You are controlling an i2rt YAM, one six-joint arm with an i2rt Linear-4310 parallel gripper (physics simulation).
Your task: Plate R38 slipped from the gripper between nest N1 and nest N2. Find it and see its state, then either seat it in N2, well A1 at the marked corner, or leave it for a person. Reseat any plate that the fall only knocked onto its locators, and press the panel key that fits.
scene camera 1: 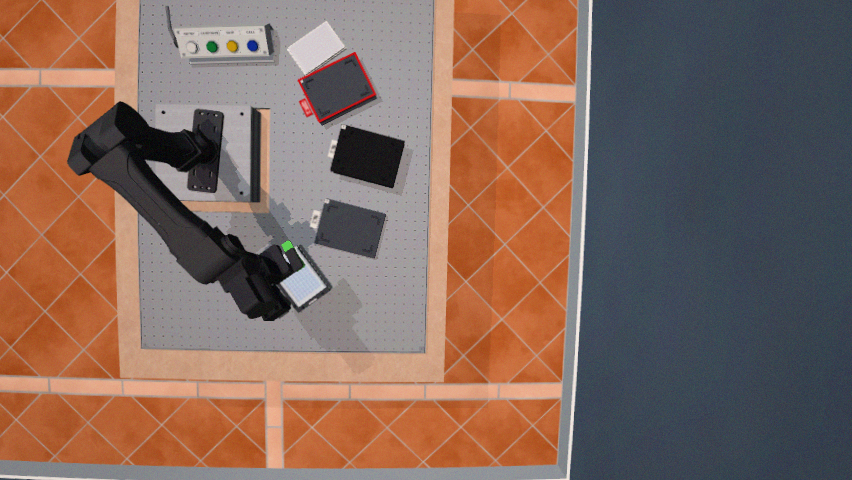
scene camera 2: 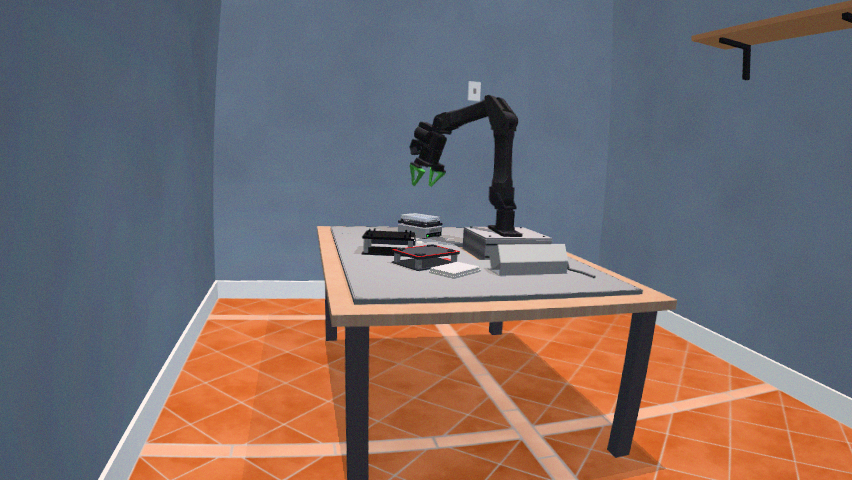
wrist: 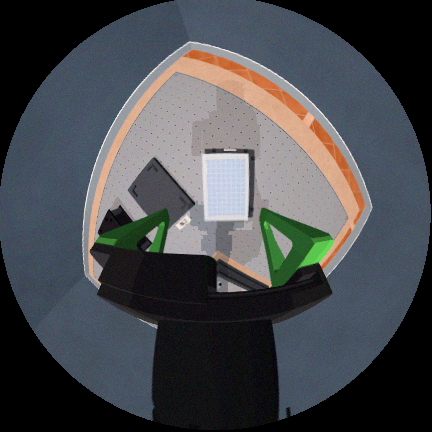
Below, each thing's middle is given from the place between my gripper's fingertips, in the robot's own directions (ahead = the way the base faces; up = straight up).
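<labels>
There's a white well plate (scene camera 1: pixel 315 49) that's 57 cm to the left of my hand, 19 cm below it and 3 cm behind it. With the dark grey station N2 (scene camera 1: pixel 342 226), my hand is 11 cm to the right of it, 10 cm short of it and 19 cm above it.
</labels>
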